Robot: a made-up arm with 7 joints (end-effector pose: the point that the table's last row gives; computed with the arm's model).
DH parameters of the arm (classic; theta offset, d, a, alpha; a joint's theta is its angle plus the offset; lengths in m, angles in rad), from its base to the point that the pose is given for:
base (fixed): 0 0 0 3.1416
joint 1: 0 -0.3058 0 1.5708
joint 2: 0 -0.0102 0 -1.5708
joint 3: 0 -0.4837 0 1.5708
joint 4: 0 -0.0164 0 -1.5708
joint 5: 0 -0.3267 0 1.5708
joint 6: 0 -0.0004 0 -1.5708
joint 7: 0 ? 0 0
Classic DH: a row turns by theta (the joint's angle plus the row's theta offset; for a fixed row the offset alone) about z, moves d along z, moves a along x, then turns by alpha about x.
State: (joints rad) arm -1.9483 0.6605 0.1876 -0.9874 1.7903 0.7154 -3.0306
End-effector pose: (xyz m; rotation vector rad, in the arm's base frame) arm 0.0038 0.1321 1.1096 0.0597 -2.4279 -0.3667
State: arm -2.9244 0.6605 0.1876 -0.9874 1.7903 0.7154 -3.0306
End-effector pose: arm -0.1073 0.0771 1.1096 1.1760 -2.0895 0.0859
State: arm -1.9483 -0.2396 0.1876 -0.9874 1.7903 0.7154 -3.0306
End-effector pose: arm 0.2528 -0.4960 0.9005 0.3323 -1.8049 -1.2572
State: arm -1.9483 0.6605 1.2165 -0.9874 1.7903 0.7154 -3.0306
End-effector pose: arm -0.3771 0.1139 1.0137 0.8190 2.7757 1.0823
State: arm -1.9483 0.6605 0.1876 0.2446 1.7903 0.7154 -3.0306
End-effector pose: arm -0.0965 0.6217 0.9935 -0.6080 -2.5296 1.1062
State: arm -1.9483 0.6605 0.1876 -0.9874 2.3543 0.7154 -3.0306
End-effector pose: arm -0.0103 0.0809 1.0903 -0.5930 -2.2182 -0.5961
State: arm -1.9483 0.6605 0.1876 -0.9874 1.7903 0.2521 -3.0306
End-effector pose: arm -0.0601 0.1193 1.1381 -0.0538 -2.8693 -0.4857
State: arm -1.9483 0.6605 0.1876 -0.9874 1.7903 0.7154 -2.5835
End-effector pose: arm 0.0038 0.1321 1.1096 -0.4748 -2.3547 -0.1615
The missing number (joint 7, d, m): -0.1547
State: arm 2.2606 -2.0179 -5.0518 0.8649 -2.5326 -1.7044 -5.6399
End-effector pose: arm 0.0750 0.6275 0.0585 1.5215 1.0807 1.8286
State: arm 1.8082 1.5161 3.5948 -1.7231 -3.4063 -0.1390 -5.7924
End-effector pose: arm -0.3109 -0.3922 -0.1038 0.4394 0.3172 1.5107
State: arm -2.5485 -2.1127 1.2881 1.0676 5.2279 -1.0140 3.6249
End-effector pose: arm 0.7104 -0.0441 -0.1039 0.6488 0.0817 -2.2141
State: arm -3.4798 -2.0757 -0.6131 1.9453 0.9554 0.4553 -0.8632
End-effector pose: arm 0.4612 -0.0200 0.5081 0.0844 3.0842 0.2500
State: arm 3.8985 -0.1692 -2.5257 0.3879 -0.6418 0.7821 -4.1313
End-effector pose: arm 0.2053 -0.3210 1.1096 0.3695 -2.0997 -1.3754
